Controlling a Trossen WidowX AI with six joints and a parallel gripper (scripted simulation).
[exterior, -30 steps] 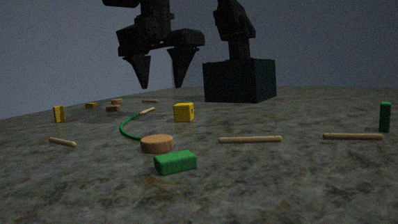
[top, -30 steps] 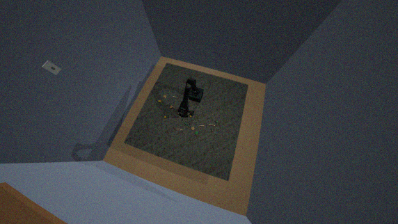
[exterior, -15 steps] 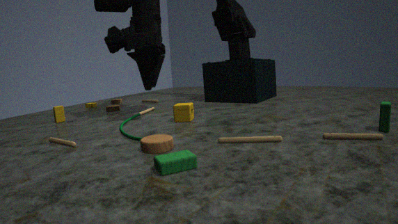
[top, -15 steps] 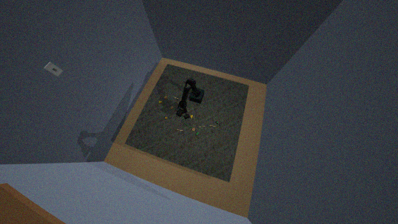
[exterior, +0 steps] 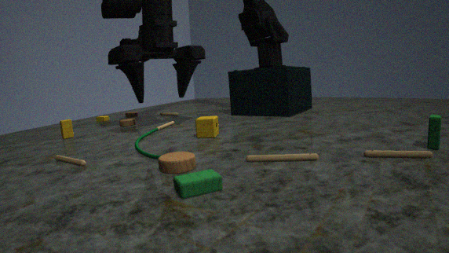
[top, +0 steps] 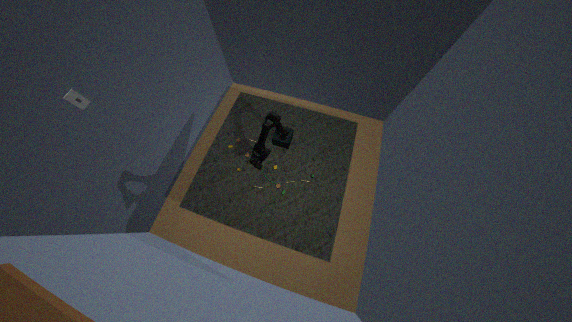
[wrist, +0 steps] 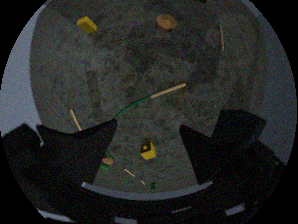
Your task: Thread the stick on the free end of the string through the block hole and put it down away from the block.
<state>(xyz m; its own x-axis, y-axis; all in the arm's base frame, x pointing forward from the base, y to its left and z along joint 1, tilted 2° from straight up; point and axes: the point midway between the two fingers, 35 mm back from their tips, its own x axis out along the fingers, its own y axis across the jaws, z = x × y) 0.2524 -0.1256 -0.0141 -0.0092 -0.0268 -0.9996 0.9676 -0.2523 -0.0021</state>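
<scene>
Now: gripper tip 30 mm past the thin wooden stick, 30 mm to the left of it and 60 mm above it. The rest, counted from my gripper tip: green block 210 mm ahead, 220 mm to the left, 50 mm below; then yellow block 20 mm ahead, 110 mm to the left, 50 mm below; then round wooden button 170 mm ahead, 160 mm to the left, 50 mm below.
</scene>
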